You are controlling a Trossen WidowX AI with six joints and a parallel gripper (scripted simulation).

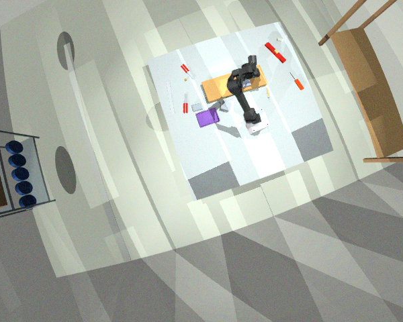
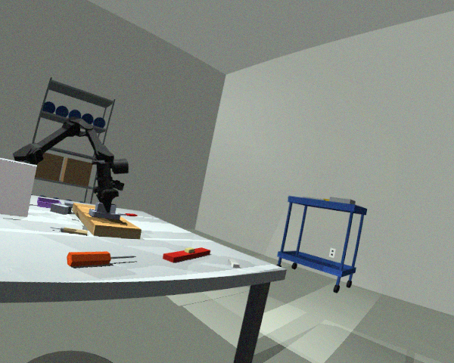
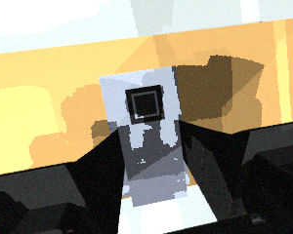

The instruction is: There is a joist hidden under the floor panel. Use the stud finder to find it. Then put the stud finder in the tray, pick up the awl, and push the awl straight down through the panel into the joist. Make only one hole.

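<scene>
Now: gripper tip 370 mm to the right of the purple tray, 220 mm past it and 50 mm above it. From my gripper tip the other things lie so: grey stud finder: 20 mm above, 10 mm ahead; awl: 180 mm to the right, 170 mm behind, 60 mm below; red level: 380 mm to the right, 200 mm ahead, 50 mm below.
</scene>
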